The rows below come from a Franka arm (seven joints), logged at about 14 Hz.
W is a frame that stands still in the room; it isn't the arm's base.
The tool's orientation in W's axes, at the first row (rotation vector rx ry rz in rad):
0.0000 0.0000 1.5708
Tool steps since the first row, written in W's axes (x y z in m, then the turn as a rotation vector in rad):
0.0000 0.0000 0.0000 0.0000 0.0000 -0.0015
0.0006 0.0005 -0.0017 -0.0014 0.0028 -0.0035
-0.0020 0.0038 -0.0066 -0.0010 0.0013 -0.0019
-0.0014 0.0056 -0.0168 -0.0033 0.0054 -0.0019
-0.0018 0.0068 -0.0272 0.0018 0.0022 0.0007
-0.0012 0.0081 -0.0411 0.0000 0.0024 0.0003
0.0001 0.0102 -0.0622 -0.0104 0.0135 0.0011
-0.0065 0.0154 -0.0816 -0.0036 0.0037 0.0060
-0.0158 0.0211 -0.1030 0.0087 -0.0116 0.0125
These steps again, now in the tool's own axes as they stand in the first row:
0.0000 0.0000 0.0000 0.0000 0.0000 -0.0015
0.0005 -0.0006 -0.0017 0.0028 0.0014 -0.0035
0.0038 0.0020 -0.0066 0.0013 0.0010 -0.0019
0.0056 0.0014 -0.0168 0.0054 0.0033 -0.0019
0.0068 0.0018 -0.0272 0.0022 -0.0018 0.0007
0.0081 0.0012 -0.0411 0.0024 0.0000 0.0003
0.0102 -0.0001 -0.0622 0.0135 0.0104 0.0011
0.0154 0.0065 -0.0816 0.0037 0.0036 0.0060
0.0211 0.0158 -0.1030 -0.0116 -0.0087 0.0125

